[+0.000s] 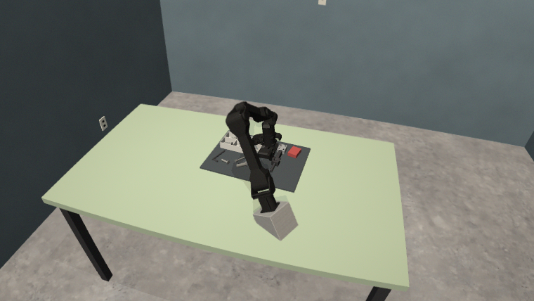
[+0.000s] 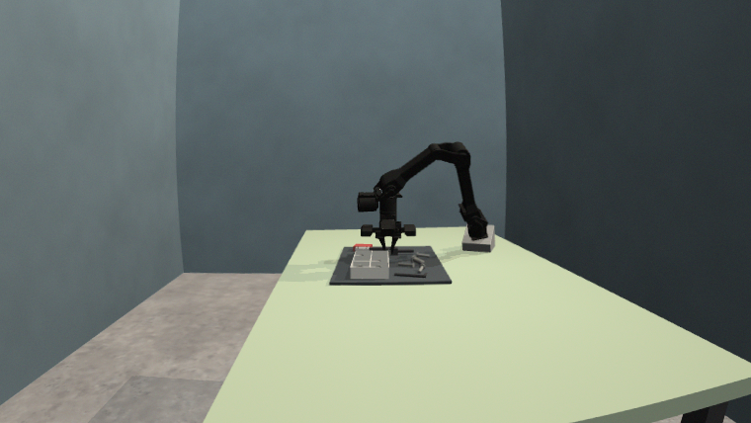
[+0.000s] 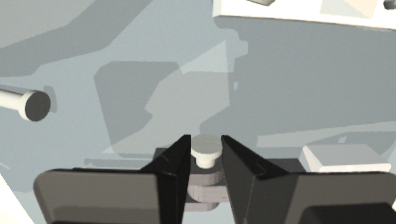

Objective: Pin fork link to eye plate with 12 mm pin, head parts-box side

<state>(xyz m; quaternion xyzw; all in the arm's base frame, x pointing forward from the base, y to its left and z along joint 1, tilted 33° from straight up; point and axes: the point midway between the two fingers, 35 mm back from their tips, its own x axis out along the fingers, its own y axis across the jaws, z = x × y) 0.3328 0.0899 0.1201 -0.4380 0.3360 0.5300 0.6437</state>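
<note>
My hand is 2 cm short of the eye plate, 3 cm to the left of it and 3 cm above it. Also, from my hand: red block: 10 cm ahead, 9 cm to the right, 3 cm below; then white parts box: 4 cm ahead, 17 cm to the left, 3 cm below; then mat: 1 cm behind, 7 cm to the left, 5 cm below.
</note>
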